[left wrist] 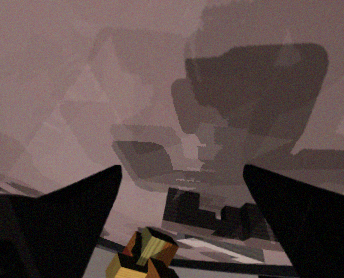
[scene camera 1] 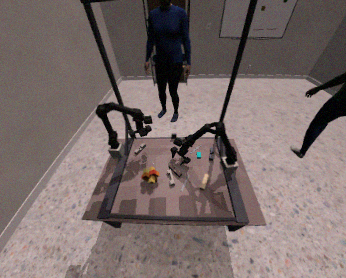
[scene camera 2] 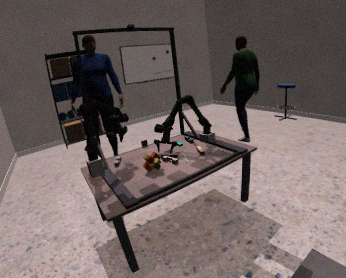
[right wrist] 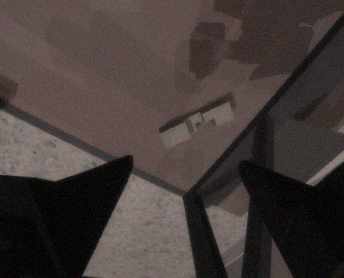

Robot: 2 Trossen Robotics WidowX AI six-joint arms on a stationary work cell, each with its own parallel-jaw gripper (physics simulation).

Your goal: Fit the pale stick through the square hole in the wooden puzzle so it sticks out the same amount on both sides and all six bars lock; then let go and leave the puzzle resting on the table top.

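Frame: origin at the left arm's base, x back, y up, z left, level; millimetres.
Seen in the pictures: left gripper, between the fingertips: (left wrist: 183, 170) (scene camera 1: 176, 161) (scene camera 2: 164, 153); right gripper, between the fingertips: (scene camera 1: 141, 137) (scene camera 2: 117, 143) (right wrist: 185, 162); left arm's base, origin of its link: (scene camera 1: 230, 161) (scene camera 2: 207, 133); right arm's base, origin of its link: (scene camera 1: 115, 146) (scene camera 2: 93, 158) (right wrist: 339, 182).
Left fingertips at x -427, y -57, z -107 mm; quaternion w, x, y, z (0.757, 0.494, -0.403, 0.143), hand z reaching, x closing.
Pixels of each thing's top centre, then the offset from my left fingertips to it.
- pale yellowish stick, centre of its top: (scene camera 2: 200, 148) (scene camera 1: 204, 181) dx +184, dy +20, dz +220 mm
- light notched bar, centre of its top: (right wrist: 196, 126) (scene camera 1: 139, 147) dx -319, dy +20, dz -201 mm
- turquoise block, centre of its top: (scene camera 2: 179, 143) (scene camera 1: 198, 154) dx +214, dy +4, dz -43 mm
- dark bar, centre of its top: (scene camera 1: 212, 152) dx +329, dy +20, dz -29 mm
The wooden puzzle (scene camera 1: 150, 175) (scene camera 2: 152, 161) (left wrist: 144, 252), a cluster of orange, red and yellow bars, rests on the table left of its middle in scene camera 1. A pale yellowish stick (scene camera 1: 204, 181) (scene camera 2: 200, 149) lies apart from it on the table, farther right. The square hole cannot be made out. My left gripper (scene camera 1: 180, 156) (scene camera 2: 168, 147) (left wrist: 183, 170) is open and empty, above the table behind the puzzle and to its right in scene camera 1. My right gripper (scene camera 1: 148, 126) (scene camera 2: 121, 126) (right wrist: 185, 162) is open and empty, raised near the back left table edge.
Notched grey bars (scene camera 1: 171, 177) (scene camera 1: 175, 169) lie right of the puzzle. A light notched bar (scene camera 1: 140, 149) (right wrist: 175, 136) lies near the back left. A turquoise block (scene camera 1: 199, 155) (scene camera 2: 179, 143) and a dark bar (scene camera 1: 211, 153) lie at the back right. Dark rails border the table's sides.
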